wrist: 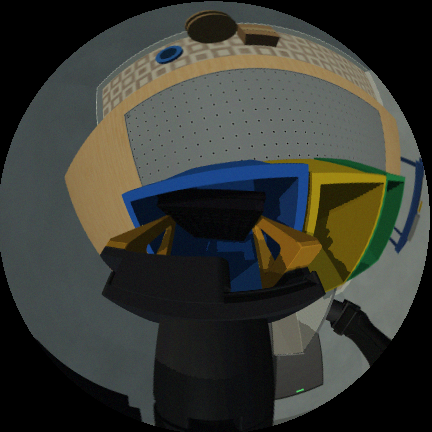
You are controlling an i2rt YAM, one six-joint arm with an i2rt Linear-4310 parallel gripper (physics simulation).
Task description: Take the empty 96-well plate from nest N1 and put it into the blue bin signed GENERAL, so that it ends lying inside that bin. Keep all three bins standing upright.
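Frame: origin at the arm's base, x right, y back, z down, level; centimetres.
Seen in the pictures: gripper, fingertip midpoint: (pixel 213 217); arm's base at its link origin: (pixel 318 303).
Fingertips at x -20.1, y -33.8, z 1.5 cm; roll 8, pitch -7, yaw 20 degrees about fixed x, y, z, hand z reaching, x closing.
Note:
Pixels of each thing's top centre, then the offset from my fingertips to it. Level surfaces: height alone.
- blue bin at its top centre: (pixel 221 277) dx +0.0, dy +3.9, dz -4.6 cm
- yellow bin at its top centre: (pixel 341 256) dx +13.5, dy +6.4, dz -4.6 cm
- grey perforated board at its surface level: dz +13.4 cm
- wooden table at its surface level: dz +14.7 cm
The 96-well plate (pixel 212 212) looks black in shadow and is held between the orange fingers of my gripper (pixel 213 217), which is shut on it. The plate is tilted, with one long edge toward the camera. It is over the opening of the blue bin (pixel 215 179), and dark blue inner walls show around and below it. The blue bin stands upright. How deep the plate sits relative to the rim is hard to tell. The bin's near side is hidden behind my gripper's body. Nest N1 cannot be made out.
A yellow bin (pixel 314 210) stands upright right beside the blue bin, and a green bin (pixel 395 200) stands beyond it. A grey perforated board (pixel 260 115) lies behind them on the wooden table (pixel 95 175). A blue ring-shaped thing (pixel 158 56) and a brown round object (pixel 211 27) are at the back.

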